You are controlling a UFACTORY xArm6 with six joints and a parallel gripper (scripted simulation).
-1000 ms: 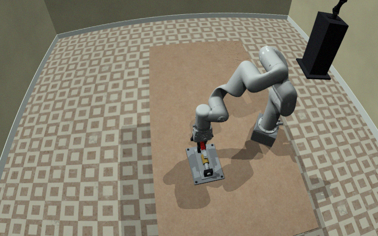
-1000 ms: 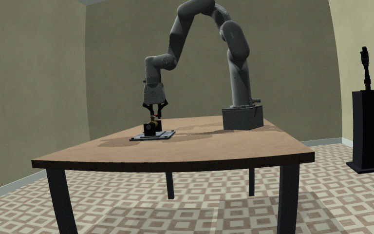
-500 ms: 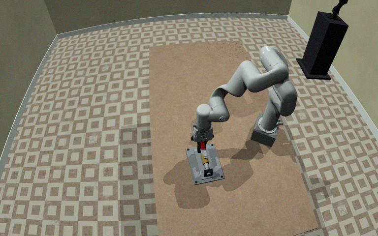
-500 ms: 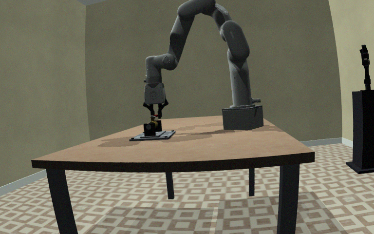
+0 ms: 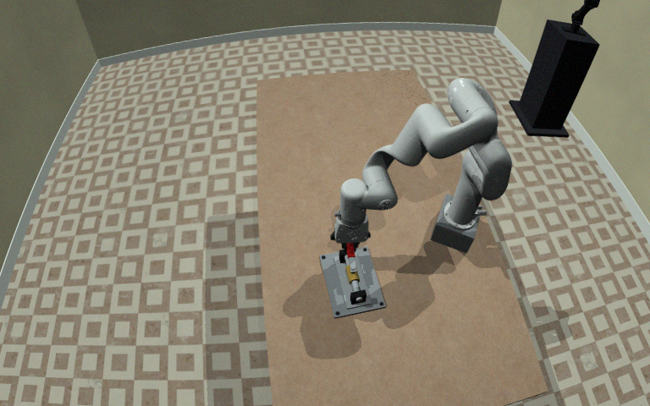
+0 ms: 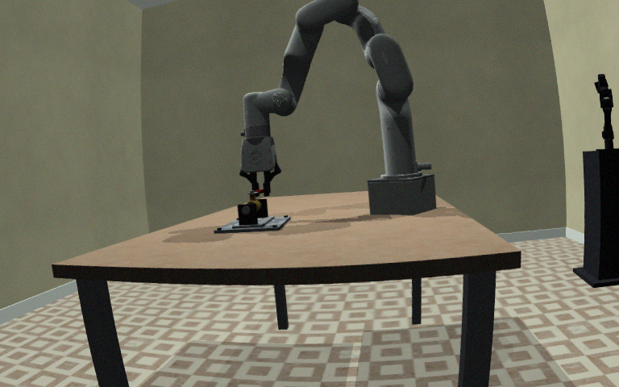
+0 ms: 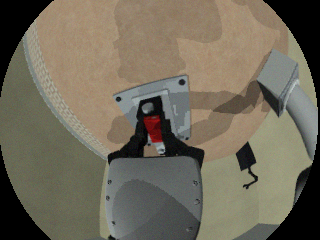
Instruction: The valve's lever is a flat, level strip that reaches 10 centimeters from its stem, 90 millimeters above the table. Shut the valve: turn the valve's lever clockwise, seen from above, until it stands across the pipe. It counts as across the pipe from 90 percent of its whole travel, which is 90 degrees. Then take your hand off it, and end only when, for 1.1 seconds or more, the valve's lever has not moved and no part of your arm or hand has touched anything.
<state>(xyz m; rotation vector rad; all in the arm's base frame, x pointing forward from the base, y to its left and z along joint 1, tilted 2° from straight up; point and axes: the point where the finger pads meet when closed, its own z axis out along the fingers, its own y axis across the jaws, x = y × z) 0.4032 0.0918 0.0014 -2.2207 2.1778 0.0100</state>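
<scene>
Now: the red lever 50 mm to the left of my hand. The rest, counted from my hand: base plate: 90 mm to the left, 90 mm below.
</scene>
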